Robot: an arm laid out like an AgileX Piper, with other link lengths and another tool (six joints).
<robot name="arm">
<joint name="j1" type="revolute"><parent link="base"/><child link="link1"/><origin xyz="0 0 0.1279"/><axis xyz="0 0 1"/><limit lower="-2.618" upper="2.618"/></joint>
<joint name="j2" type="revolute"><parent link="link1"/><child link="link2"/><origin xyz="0 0 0"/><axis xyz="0 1 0"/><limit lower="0" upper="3.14"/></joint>
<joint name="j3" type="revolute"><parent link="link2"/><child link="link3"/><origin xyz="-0.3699 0 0.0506"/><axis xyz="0 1 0"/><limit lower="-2.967" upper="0"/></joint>
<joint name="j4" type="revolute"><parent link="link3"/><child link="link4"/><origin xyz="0.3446 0 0.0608"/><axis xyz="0.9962 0 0.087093"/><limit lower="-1.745" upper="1.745"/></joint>
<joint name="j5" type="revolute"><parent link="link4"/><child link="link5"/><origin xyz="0 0 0"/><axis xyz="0 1 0"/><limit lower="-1.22" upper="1.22"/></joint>
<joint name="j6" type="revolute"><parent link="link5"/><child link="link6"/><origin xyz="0.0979 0 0.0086"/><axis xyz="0.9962 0 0.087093"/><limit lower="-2.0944" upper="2.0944"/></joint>
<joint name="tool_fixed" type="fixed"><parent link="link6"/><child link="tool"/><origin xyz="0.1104 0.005 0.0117" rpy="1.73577 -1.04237 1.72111"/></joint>
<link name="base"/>
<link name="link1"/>
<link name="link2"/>
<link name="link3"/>
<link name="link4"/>
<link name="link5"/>
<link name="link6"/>
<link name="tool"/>
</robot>
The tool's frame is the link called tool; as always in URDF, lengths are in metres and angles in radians.
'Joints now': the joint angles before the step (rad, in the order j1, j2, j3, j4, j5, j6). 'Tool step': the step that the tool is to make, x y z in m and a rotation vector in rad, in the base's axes. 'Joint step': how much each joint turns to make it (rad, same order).
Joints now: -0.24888, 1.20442, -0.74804, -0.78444, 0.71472, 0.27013
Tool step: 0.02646, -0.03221, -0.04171, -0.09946, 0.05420, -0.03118
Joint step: -0.01809, 0.17332, 0.00810, -0.28625, -0.04426, 0.25046
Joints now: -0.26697, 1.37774, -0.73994, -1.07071, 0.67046, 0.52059
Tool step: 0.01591, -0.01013, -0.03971, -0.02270, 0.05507, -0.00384
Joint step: -0.00001, 0.12746, 0.00000, -0.13367, -0.01184, 0.13469
